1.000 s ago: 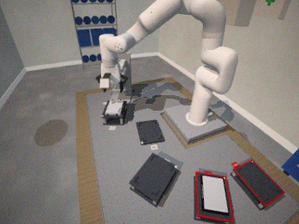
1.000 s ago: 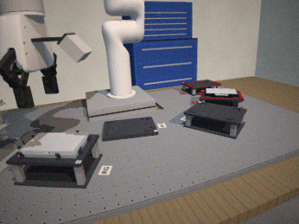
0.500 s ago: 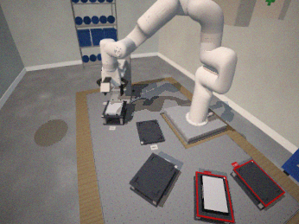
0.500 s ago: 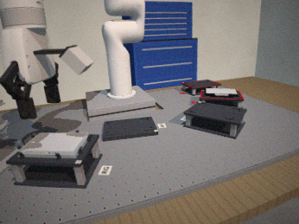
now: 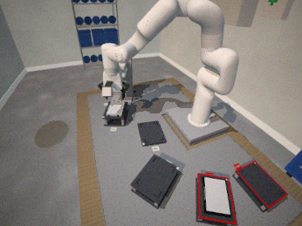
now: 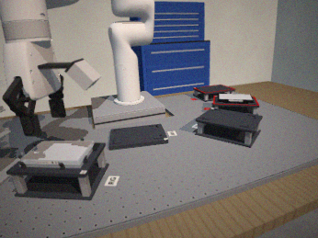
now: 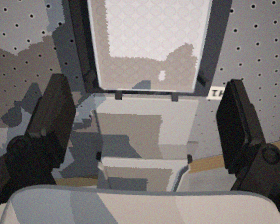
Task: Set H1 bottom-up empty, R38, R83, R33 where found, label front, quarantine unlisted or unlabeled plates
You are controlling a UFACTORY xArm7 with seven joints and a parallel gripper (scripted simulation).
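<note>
My hand is 70 mm above the white well plate and 10 mm to the right of it. Also, from my hand: raised regrip nest RG (80 mm below, 10 mm to the left); plate labelled R83 (160 mm to the right, 70 mm above, 50 mm behind); RG label (140 mm below, 110 mm to the left, 40 mm ahead).
</note>
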